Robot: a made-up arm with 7 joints. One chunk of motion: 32 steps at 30 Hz.
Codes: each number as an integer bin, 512 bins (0 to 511) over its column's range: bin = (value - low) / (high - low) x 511, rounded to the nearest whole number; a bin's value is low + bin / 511 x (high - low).
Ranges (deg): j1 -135..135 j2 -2.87..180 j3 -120.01..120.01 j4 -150..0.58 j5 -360.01..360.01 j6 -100.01..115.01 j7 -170.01..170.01
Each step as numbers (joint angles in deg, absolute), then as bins.
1 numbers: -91.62 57.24 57.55 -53.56 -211.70 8.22 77.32
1 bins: 82 168 378 327 105 257 372
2 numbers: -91.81 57.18 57.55 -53.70 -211.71 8.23 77.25
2 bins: 82 168 378 327 105 257 372
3 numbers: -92.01 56.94 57.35 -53.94 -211.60 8.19 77.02
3 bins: 81 167 378 326 105 257 371
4 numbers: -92.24 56.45 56.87 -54.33 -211.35 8.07 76.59
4 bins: 81 166 377 325 106 257 371
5 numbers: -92.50 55.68 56.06 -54.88 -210.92 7.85 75.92
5 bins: 80 164 375 323 106 256 370
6 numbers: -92.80 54.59 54.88 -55.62 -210.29 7.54 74.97
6 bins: 80 161 372 320 106 256 368
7 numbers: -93.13 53.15 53.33 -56.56 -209.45 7.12 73.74
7 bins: 79 157 369 317 107 255 366
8 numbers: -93.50 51.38 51.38 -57.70 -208.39 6.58 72.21
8 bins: 79 152 365 313 108 253 364
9 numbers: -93.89 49.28 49.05 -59.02 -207.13 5.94 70.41
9 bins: 78 146 360 309 108 252 361
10 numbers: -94.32 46.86 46.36 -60.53 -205.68 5.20 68.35
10 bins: 77 139 354 304 110 250 358
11 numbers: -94.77 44.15 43.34 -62.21 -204.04 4.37 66.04
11 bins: 76 131 348 298 111 248 355
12 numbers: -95.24 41.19 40.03 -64.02 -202.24 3.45 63.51
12 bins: 75 123 341 292 112 246 351
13 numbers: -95.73 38.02 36.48 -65.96 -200.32 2.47 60.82
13 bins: 74 114 333 285 113 244 347
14 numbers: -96.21 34.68 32.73 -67.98 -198.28 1.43 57.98
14 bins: 73 105 325 278 115 241 343
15 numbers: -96.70 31.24 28.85 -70.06 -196.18 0.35 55.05
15 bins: 72 95 317 271 116 239 338
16 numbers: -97.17 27.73 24.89 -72.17 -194.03 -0.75 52.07
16 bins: 72 86 308 264 118 236 334
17 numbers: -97.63 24.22 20.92 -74.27 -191.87 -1.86 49.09
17 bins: 71 76 300 257 119 233 329
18 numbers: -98.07 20.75 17.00 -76.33 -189.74 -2.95 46.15
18 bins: 70 66 292 250 121 231 325
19 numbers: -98.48 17.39 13.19 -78.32 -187.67 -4.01 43.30
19 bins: 69 57 284 243 122 228 321
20 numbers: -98.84 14.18 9.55 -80.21 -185.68 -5.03 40.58
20 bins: 68 48 276 237 124 226 316
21 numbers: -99.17 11.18 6.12 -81.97 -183.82 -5.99 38.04
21 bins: 68 39 269 231 125 223 313
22 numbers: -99.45 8.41 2.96 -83.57 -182.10 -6.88 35.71
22 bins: 67 32 262 225 126 221 309
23 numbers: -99.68 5.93 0.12 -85.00 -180.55 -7.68 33.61
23 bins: 67 25 256 221 127 219 306
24 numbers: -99.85 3.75 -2.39 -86.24 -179.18 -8.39 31.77
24 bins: 67 18 250 216 128 218 303
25 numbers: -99.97 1.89 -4.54 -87.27 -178.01 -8.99 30.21
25 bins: 66 13 246 213 129 216 301
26 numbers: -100.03 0.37 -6.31 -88.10 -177.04 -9.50 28.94
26 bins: 66 9 242 210 130 215 299
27 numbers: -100.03 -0.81 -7.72 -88.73 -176.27 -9.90 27.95
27 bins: 66 6 239 208 130 214 298
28 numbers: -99.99 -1.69 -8.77 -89.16 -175.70 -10.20 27.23
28 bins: 66 3 237 206 131 213 296
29 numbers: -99.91 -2.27 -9.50 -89.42 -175.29 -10.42 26.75
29 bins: 66 2 235 206 131 213 296
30 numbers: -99.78 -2.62 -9.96 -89.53 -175.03 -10.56 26.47
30 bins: 67 1 234 205 131 213 295
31 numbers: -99.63 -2.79 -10.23 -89.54 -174.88 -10.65 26.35
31 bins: 67 0 234 205 131 212 295
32 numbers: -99.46 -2.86 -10.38 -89.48 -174.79 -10.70 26.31
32 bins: 67 0 233 205 131 212 295
